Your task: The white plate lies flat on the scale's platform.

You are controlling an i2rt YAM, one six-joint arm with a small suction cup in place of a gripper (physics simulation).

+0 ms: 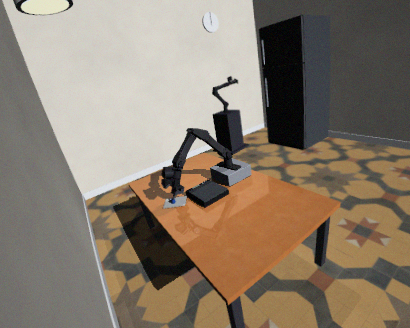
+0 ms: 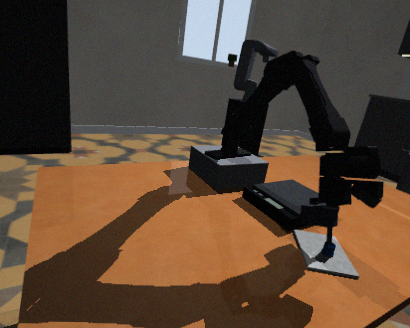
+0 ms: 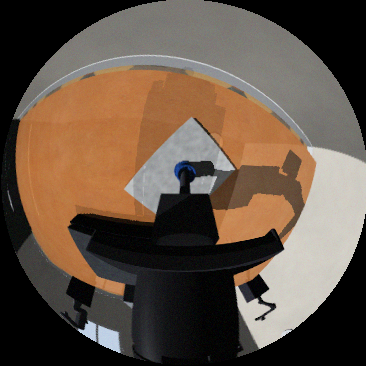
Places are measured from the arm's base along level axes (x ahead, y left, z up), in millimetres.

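Pixels of known places: hand, tool point: (image 1: 172, 203) (image 2: 328, 257) (image 3: 184, 165); arm's base, link origin: (image 1: 228, 166) (image 2: 228, 154).
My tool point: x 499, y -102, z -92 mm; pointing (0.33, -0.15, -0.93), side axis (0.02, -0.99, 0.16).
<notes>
For each thing: its top centre in the pictures, then the offset to it from my tool point. Level surfaces: height alone.
- white plate, top centre: (image 3: 181, 178) (image 2: 322, 250) (image 1: 175, 201) dx -19, dy +5, dz +6 mm
- black scale, top centre: (image 3: 126, 269) (image 2: 291, 194) (image 1: 206, 189) dx -211, dy +132, dz +46 mm
- orange table, surface height: dz +1 mm
The white plate (image 1: 180, 201) (image 2: 343, 264) (image 3: 157, 180) is a flat square slab at table level at the table's near-left end. It sits just beside the black scale (image 1: 207, 192) (image 2: 291, 194), not on it. My suction cup (image 1: 172, 201) (image 2: 328, 250) (image 3: 184, 170), blue-tipped, presses down on the middle of the plate. I cannot tell whether the plate is lifted off the table. The scale's platform is bare.
The arm's grey base block (image 1: 231, 174) (image 2: 228, 170) stands right behind the scale on the orange table (image 1: 252, 228) (image 2: 171, 228). A second arm on a dark pedestal (image 1: 228, 128) and a black fridge (image 1: 295, 81) stand on the floor beyond the table.
</notes>
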